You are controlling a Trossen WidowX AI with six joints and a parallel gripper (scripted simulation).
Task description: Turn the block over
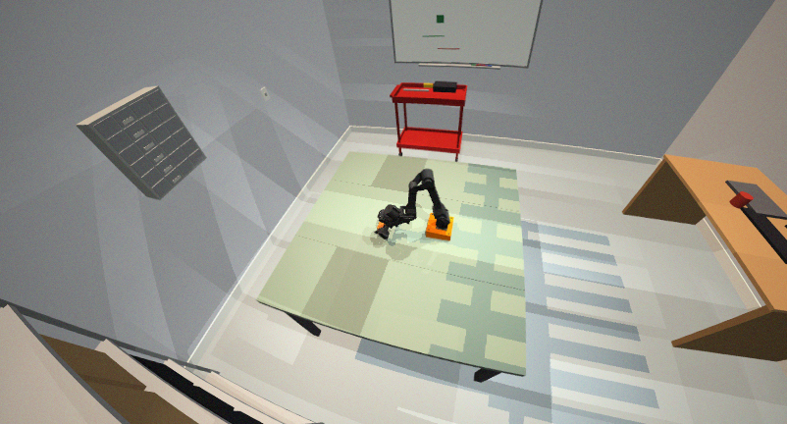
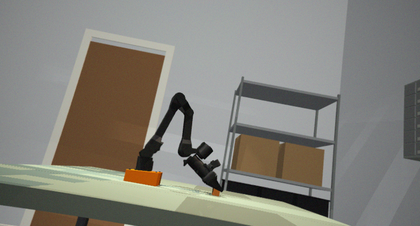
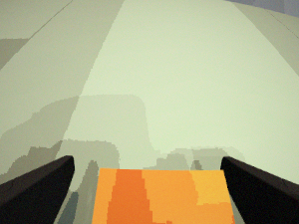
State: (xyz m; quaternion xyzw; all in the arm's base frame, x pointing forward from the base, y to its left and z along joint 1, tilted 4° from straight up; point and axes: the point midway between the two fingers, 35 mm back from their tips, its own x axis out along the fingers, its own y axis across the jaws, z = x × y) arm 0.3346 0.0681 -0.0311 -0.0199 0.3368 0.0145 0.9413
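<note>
My gripper tip is now 30 mm past the orange block and 10 mm to the left of it.
</note>
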